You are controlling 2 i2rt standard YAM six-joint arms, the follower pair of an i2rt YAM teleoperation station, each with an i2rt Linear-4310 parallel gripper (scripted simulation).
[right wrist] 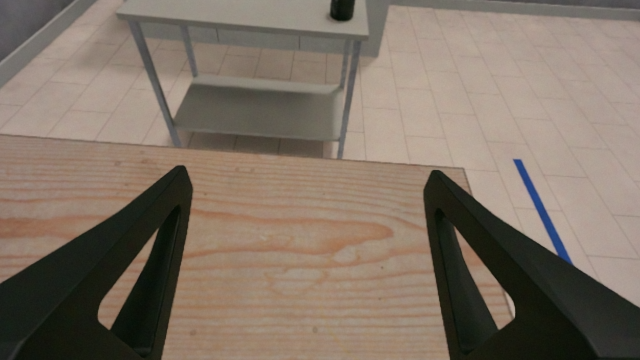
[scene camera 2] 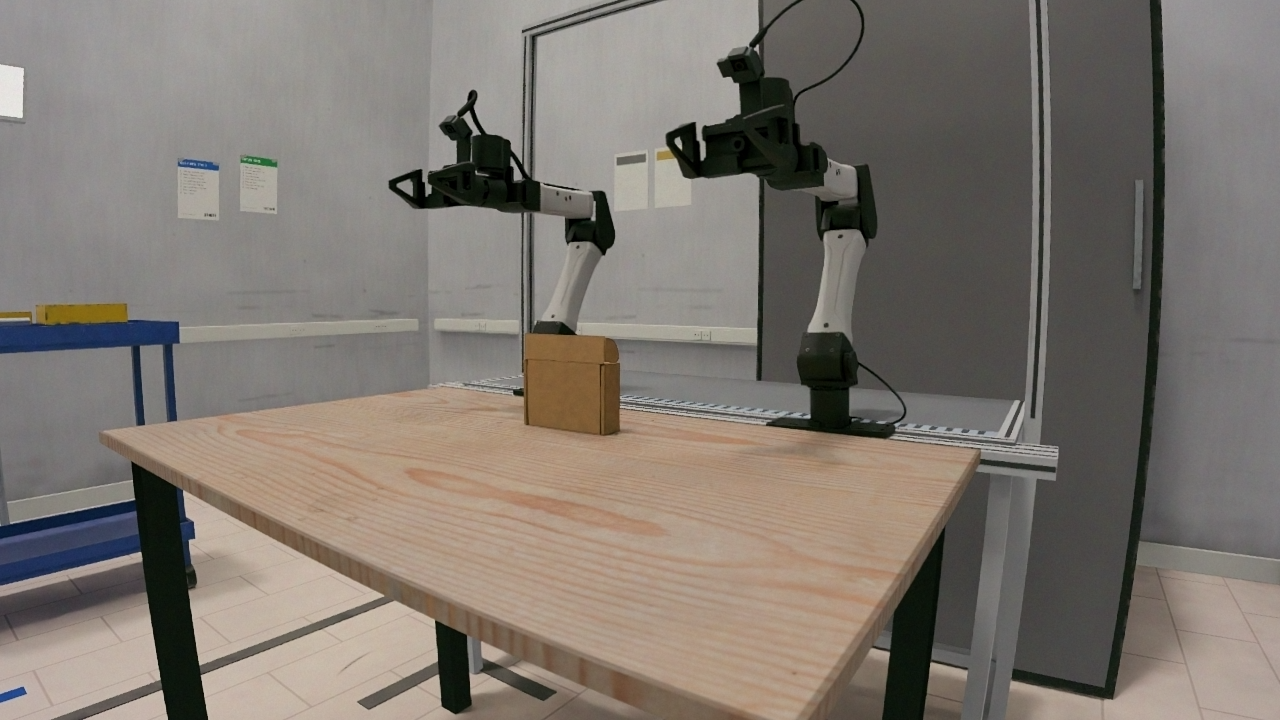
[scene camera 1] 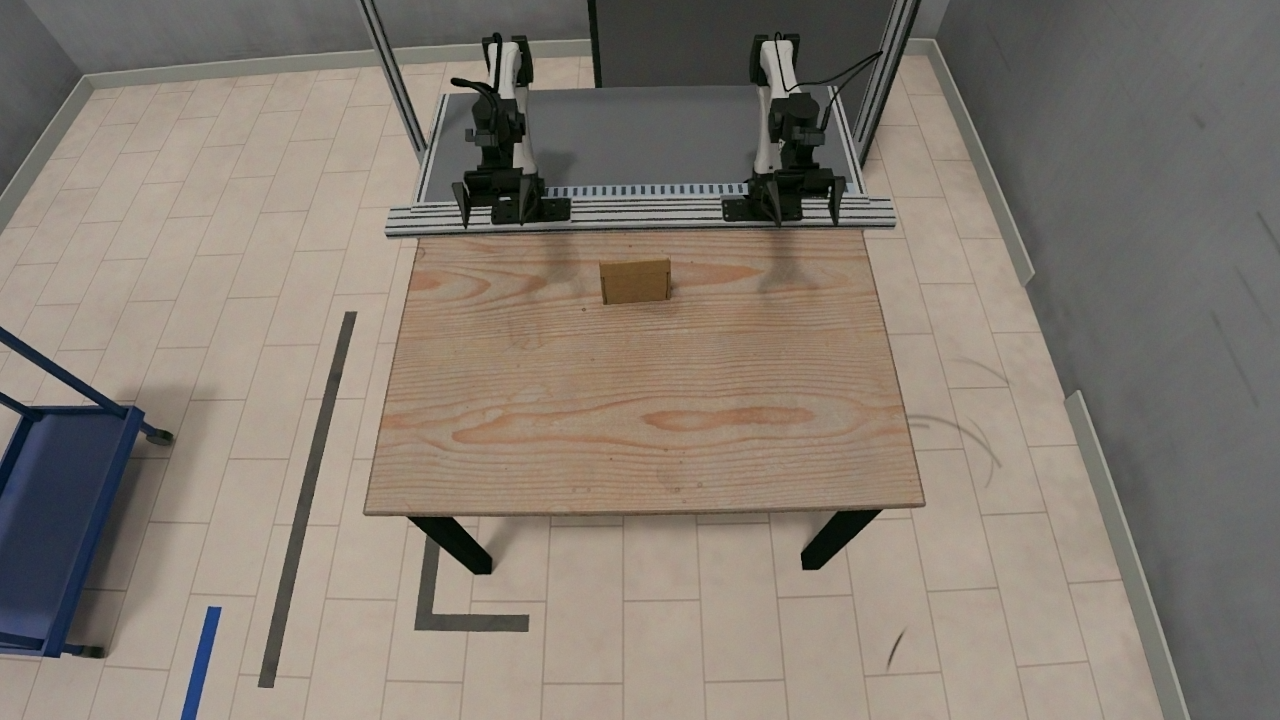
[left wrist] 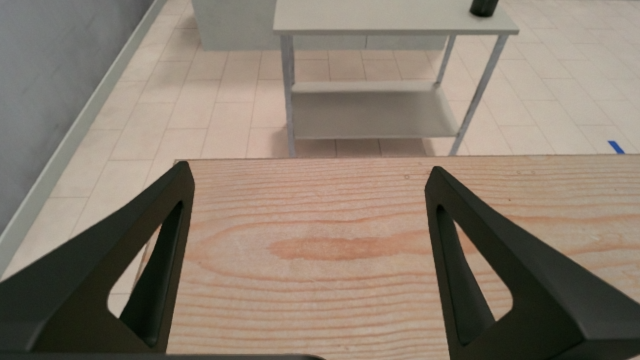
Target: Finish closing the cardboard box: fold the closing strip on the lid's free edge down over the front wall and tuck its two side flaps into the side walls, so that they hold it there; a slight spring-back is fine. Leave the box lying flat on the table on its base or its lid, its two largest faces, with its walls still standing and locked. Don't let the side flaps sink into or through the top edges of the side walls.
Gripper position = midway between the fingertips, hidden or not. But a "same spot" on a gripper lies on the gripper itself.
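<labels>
Left gripper out of frame in the right wrist view. Right gripper out of frame in the left wrist view. Left gripper visible in scene camera 2 (704,131), scene camera 1, left wrist view. Right gripper visible in the right wrist view (310,178), scene camera 1, scene camera 2. Left gripper: (left wrist: 555,301) and (scene camera 1: 776,185), same spot. Right gripper: (scene camera 2: 463,173) and (scene camera 1: 529,192), same spot.
</labels>
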